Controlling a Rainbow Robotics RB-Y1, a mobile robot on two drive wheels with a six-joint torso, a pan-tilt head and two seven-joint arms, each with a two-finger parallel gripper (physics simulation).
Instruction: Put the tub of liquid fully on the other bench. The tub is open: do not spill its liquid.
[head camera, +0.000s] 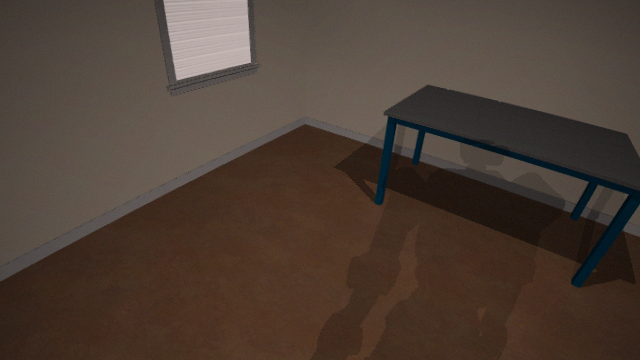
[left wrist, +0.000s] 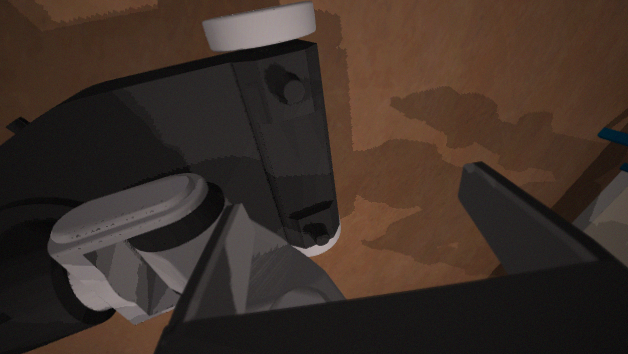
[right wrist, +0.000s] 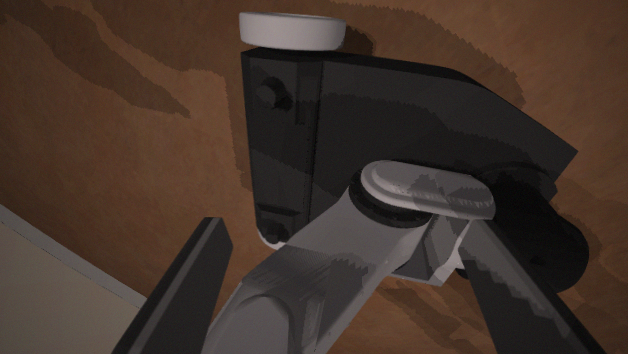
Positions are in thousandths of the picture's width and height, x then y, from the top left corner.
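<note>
Visible here: the right gripper (right wrist: 549, 662), together with the left gripper (left wrist: 560, 564).
</note>
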